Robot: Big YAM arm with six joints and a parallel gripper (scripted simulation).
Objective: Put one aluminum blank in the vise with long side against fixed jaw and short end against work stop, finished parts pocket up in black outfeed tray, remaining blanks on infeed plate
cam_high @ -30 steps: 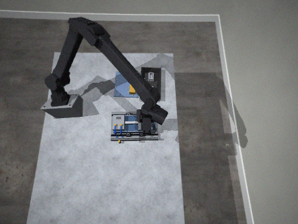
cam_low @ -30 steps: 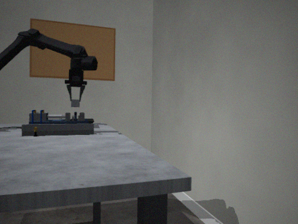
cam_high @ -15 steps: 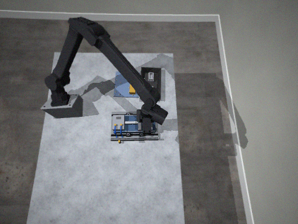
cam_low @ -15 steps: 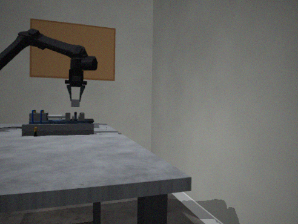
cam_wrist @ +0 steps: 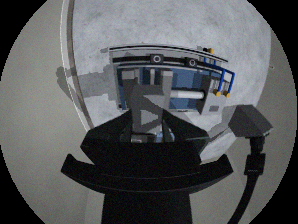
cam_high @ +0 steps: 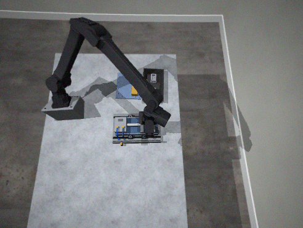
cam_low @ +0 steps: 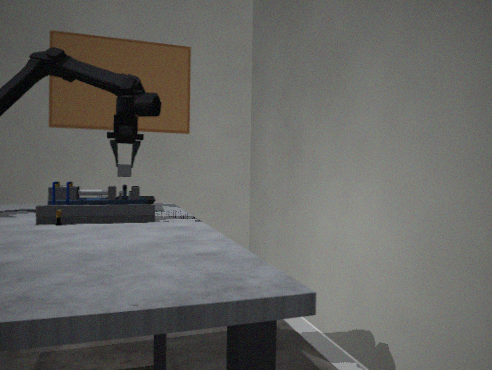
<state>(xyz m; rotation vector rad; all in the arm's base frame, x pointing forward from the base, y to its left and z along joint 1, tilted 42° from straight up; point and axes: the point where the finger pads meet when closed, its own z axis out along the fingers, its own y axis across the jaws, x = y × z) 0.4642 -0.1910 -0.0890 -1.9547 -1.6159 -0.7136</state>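
The vise lies 70 mm behind my hand, 20 mm to the left of it and 120 mm below it. Also, from my hand: yellow brass blank 40 mm behind, 260 mm to the left, 130 mm below; blue infeed plate 70 mm behind, 320 mm to the left, 160 mm below; gray block 20 mm below.
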